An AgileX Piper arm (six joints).
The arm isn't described. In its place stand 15 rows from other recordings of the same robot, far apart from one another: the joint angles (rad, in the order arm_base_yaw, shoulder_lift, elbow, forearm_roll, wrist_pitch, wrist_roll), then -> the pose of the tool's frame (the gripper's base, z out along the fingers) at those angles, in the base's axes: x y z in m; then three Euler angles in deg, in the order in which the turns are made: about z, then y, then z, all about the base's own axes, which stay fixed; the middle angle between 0 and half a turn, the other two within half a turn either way.
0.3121, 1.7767, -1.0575, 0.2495, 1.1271, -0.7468 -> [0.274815 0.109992 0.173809 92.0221 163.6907 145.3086]
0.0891, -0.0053, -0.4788, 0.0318, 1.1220, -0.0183 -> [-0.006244 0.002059 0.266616 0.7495 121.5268 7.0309]
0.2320, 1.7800, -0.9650, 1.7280, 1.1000, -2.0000 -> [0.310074 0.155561 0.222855 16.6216 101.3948 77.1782]
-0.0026, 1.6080, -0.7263, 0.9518, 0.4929, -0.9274 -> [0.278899 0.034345 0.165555 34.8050 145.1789 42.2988]
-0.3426, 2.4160, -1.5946, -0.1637, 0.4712, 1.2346 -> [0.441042 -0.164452 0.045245 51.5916 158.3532 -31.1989]
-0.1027, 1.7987, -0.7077, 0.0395, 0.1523, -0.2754 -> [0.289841 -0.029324 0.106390 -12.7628 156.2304 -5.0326]
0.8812, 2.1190, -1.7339, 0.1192, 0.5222, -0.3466 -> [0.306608 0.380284 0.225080 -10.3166 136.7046 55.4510]
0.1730, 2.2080, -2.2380, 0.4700, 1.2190, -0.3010 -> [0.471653 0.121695 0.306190 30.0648 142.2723 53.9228]
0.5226, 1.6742, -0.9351, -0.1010, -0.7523, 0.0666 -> [0.317984 0.190400 0.274124 -0.8034 84.4067 33.9124]
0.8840, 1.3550, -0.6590, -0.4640, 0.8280, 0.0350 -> [0.157449 0.144709 0.197386 -76.4581 157.9946 -10.9639]
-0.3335, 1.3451, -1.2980, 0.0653, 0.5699, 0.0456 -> [0.287002 -0.096038 0.393018 6.9427 120.2788 -16.7716]
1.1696, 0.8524, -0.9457, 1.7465, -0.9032, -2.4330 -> [0.120853 0.104716 0.425494 -35.0701 91.3694 16.3491]
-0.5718, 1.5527, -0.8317, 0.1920, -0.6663, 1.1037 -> [0.279191 -0.192425 0.277397 72.0848 88.6622 -39.5370]
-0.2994, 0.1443, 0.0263, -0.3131, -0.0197, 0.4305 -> [0.065715 -0.019707 0.196965 6.7523 93.7043 -16.8060]
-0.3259, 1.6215, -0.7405, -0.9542, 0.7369, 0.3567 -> [0.236407 -0.132557 0.166862 -86.9288 143.1767 -84.8414]
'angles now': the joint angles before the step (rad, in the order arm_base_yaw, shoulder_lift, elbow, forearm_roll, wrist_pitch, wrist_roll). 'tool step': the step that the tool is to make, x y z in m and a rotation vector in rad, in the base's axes. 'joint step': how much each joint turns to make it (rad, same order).
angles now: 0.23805 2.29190 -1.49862 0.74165 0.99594 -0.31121
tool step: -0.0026 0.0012 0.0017 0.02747 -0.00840 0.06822
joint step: -0.00012 -0.00010 -0.00175 0.01099 0.03689 -0.06903
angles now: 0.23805 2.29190 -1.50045 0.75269 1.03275 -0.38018
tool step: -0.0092 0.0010 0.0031 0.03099 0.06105 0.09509
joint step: 0.00114 0.00006 -0.00185 -0.00737 0.10781 -0.04173
